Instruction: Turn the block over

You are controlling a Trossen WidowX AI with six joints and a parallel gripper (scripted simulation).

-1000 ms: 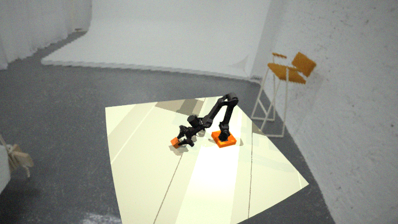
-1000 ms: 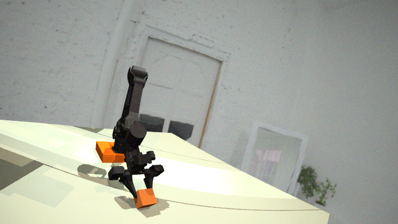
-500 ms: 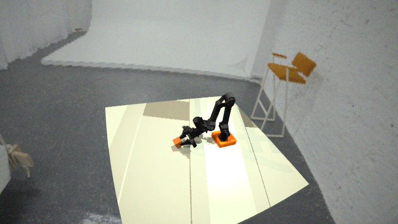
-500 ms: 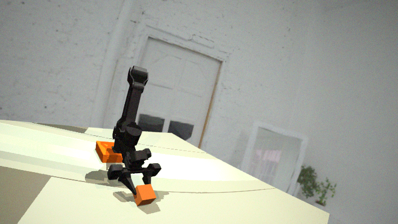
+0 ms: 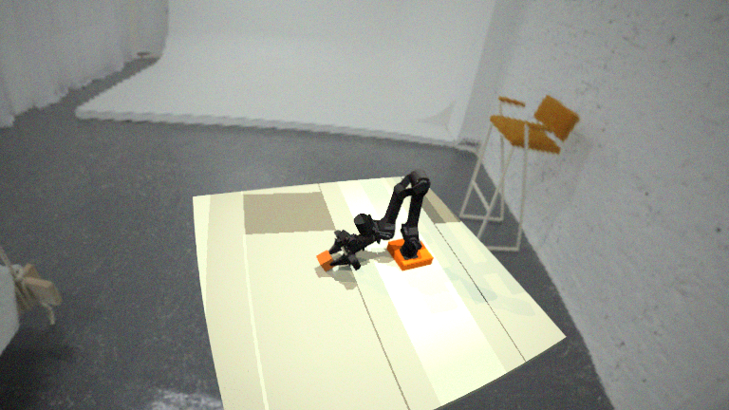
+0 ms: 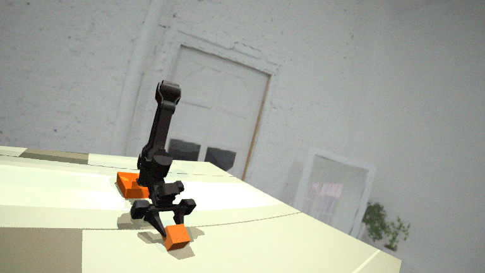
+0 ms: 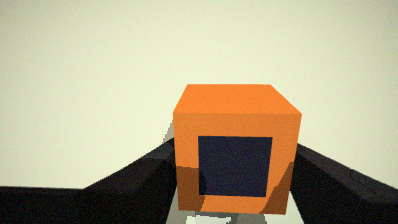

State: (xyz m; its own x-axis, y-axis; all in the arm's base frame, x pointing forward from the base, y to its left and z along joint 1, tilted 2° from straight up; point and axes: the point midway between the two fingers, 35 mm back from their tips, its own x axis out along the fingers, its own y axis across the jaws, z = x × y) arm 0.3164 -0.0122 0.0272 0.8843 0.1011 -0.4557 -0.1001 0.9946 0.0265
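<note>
Right now the orange block is 1 cm behind my gripper tip.
</note>
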